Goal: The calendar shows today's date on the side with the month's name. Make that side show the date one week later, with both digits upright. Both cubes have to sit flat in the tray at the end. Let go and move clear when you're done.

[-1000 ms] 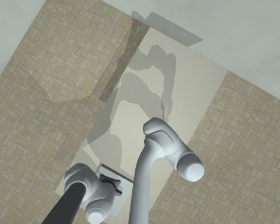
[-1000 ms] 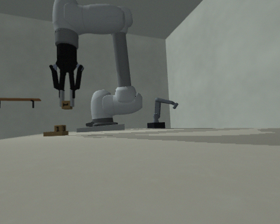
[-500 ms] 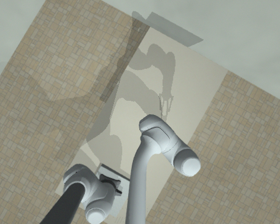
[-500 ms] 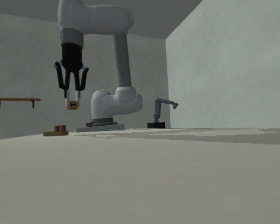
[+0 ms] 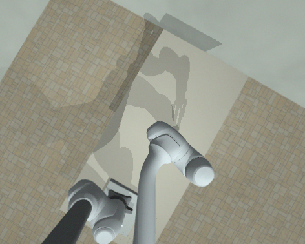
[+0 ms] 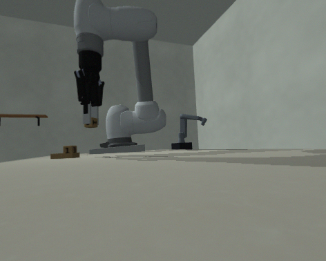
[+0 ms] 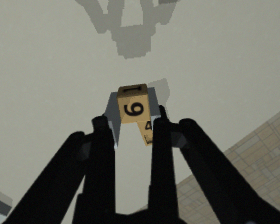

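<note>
The tray lies 6 cm behind my hand, 8 cm to the right of it and 13 cm below it. Also, from my hand: wooden cube (3 cm below).
</note>
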